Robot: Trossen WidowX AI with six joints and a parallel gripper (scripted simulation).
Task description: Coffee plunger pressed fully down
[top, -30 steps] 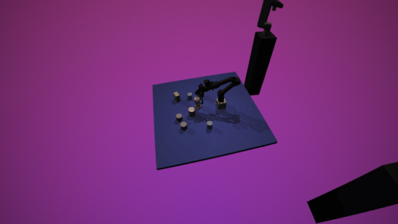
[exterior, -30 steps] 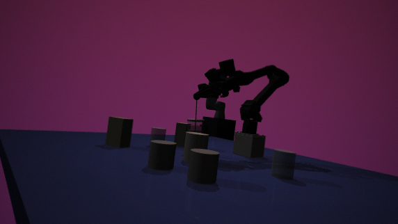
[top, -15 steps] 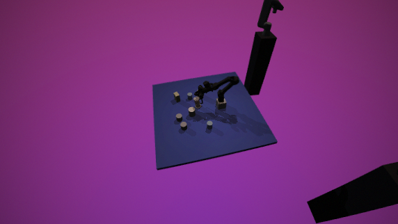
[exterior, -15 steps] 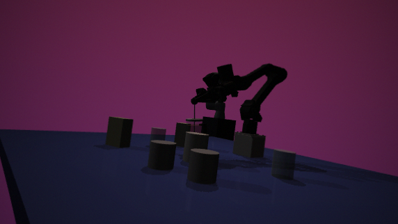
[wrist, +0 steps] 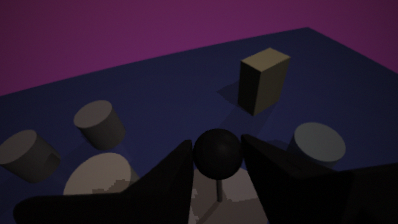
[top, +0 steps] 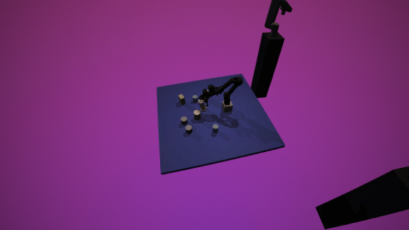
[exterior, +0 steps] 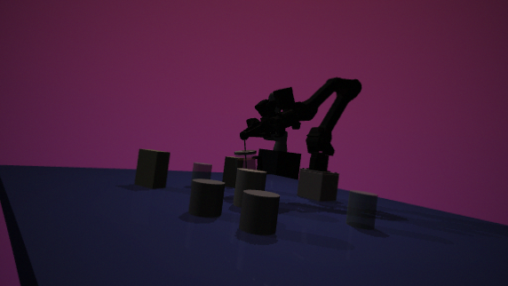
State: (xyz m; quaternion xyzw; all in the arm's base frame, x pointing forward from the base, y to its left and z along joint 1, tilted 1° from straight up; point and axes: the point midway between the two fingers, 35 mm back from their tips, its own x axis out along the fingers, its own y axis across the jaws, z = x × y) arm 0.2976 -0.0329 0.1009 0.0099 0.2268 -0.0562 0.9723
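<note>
Right now the coffee press is 4 cm behind my gripper tip and 9 cm below it.
</note>
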